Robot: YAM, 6 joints.
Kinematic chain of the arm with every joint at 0, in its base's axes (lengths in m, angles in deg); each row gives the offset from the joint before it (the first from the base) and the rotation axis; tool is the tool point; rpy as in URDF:
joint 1: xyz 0 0 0.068 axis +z
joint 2: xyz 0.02 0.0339 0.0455 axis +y
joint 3: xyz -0.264 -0.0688 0 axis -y
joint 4: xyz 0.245 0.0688 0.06 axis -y
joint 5: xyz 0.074 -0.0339 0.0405 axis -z
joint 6: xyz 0.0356 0 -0.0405 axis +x
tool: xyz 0 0 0 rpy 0 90 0
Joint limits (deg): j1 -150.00..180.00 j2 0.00..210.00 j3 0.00..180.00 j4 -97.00..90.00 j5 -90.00..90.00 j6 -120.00..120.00
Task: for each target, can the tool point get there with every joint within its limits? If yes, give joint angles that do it. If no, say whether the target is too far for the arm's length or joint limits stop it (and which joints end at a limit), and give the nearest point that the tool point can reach.
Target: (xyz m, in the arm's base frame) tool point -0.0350 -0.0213 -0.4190
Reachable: no: joint limits stop it (at a limit: joint 2) | nearest point -0.0701 -0.0427 -0.3397 | short by 0.089 m
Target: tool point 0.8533 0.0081 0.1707
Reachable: no: too far | nearest point 0.6443 0.0061 0.1564 | short by 0.209 m
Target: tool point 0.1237 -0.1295 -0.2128
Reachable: yes | joints -52.39 178.47 64.13 -10.51 -32.23 92.26
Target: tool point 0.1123 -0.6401 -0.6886
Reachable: no: too far | nearest point 0.0751 -0.4280 -0.3289 | short by 0.419 m
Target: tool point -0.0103 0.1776 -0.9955
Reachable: no: too far | nearest point -0.0129 0.2221 -0.3794 | short by 0.618 m
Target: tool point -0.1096 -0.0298 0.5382
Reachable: yes | joints 32.10 27.16 73.65 56.05 -68.11 34.03
